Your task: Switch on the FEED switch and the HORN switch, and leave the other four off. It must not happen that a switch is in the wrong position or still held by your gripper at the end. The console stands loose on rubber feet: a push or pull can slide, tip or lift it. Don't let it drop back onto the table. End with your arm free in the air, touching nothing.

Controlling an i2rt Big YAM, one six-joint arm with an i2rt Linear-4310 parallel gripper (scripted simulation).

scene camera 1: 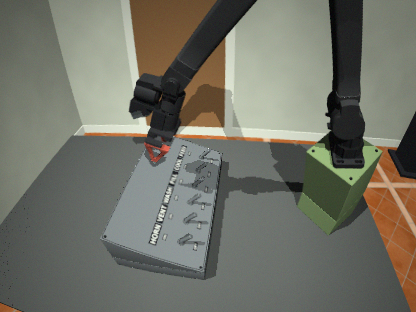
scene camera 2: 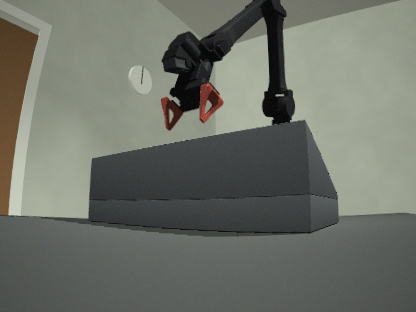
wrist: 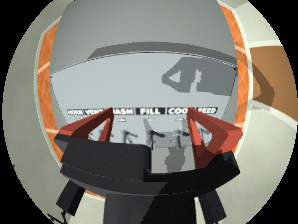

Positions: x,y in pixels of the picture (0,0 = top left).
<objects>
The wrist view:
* my gripper: 150,111
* grey console: 150,91
</objects>
